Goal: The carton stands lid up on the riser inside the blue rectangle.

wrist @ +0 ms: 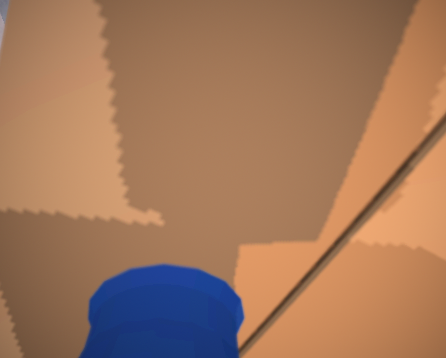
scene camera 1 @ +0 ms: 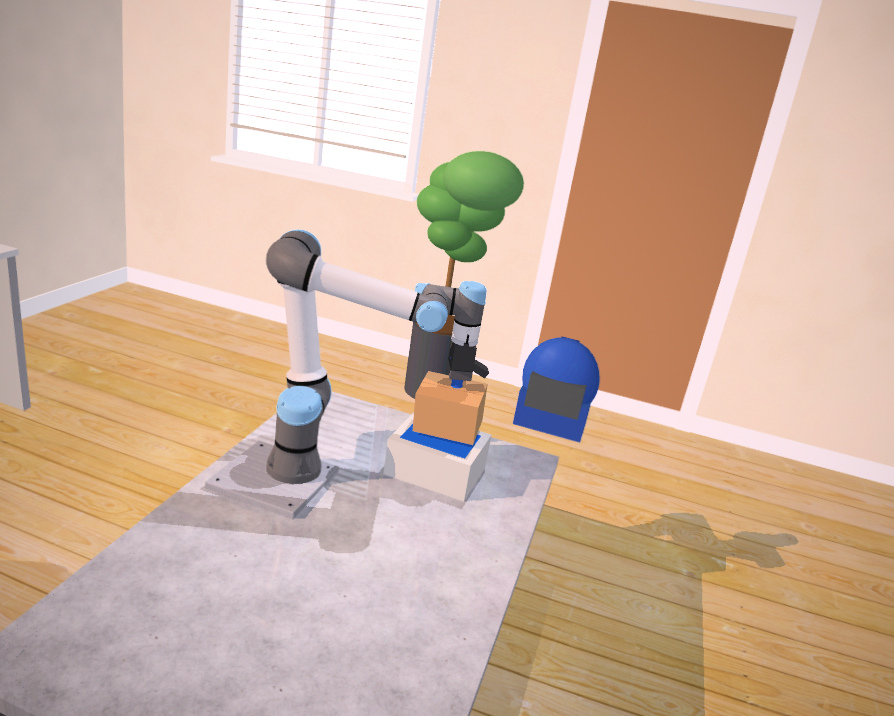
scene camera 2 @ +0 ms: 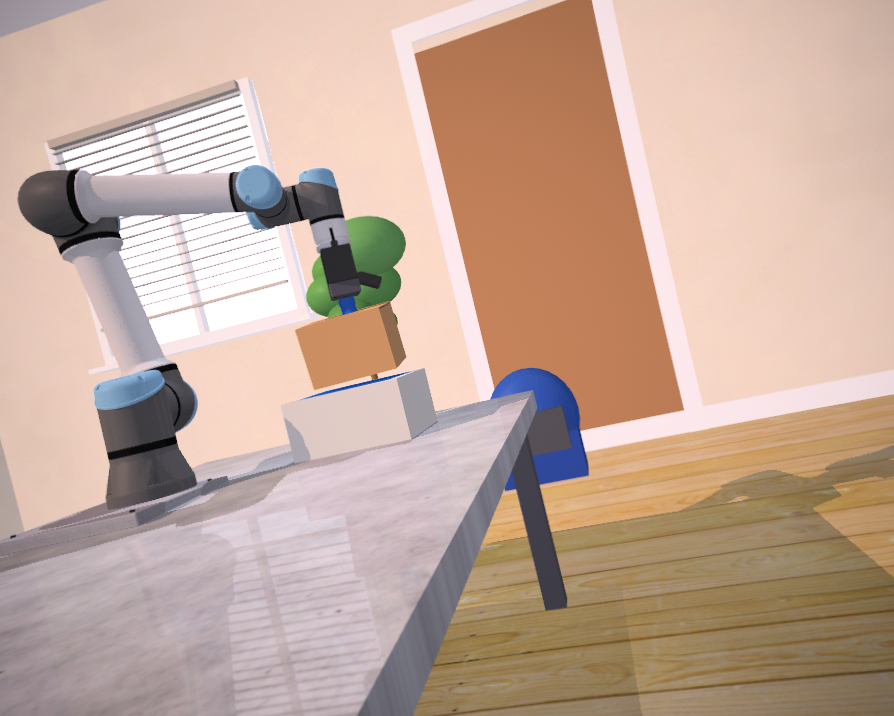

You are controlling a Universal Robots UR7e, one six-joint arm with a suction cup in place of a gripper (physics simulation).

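Pixels of known places: hand at its tool point: (wrist: 177, 282) (scene camera 1: 456, 388); arm's base at its link origin: (scene camera 1: 293, 469) (scene camera 2: 153, 496).
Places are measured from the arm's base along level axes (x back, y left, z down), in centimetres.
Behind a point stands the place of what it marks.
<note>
The orange-brown carton (scene camera 1: 447, 411) {y 14.9, x -38.3, z -21.3 cm} (scene camera 2: 350, 346) {y 15.2, x -38.9, z -18.7 cm} (wrist: 225, 150) {y 23.8, x -42.9, z -26.1 cm} hangs roughly upright from my suction gripper (scene camera 1: 457, 384) (scene camera 2: 347, 305) (wrist: 165, 305), whose blue cup is on its top face. A thin dark line crosses that face in the wrist view. The carton is a little above the pale riser (scene camera 1: 429, 469) {y 8.9, x -36.8, z -5.1 cm} (scene camera 2: 350, 428) {y 8.9, x -36.6, z -3.0 cm}; scene camera 2 shows a narrow gap under it. The blue rectangle (scene camera 1: 440, 443) {y 15.1, x -37.7, z -10.5 cm} (scene camera 2: 350, 386) {y 19.9, x -35.6, z -10.6 cm} on the riser's top is partly hidden by the carton. Whether the carton is fully inside its outline from above I cannot tell.
The riser stands on the grey table (scene camera 1: 298, 626) {y -52.1, x -24.2, z 1.5 cm} (scene camera 2: 186, 611) {y -63.9, x -40.4, z 1.5 cm}, to the right of the arm's base plate (scene camera 1: 253, 488) {y -13.8, x 5.4, z -0.5 cm}. A potted tree (scene camera 1: 483, 180) (scene camera 2: 376, 242) stands behind the carton. A blue round-topped object (scene camera 1: 560, 361) (scene camera 2: 533, 384) is beyond the table's right edge.
</note>
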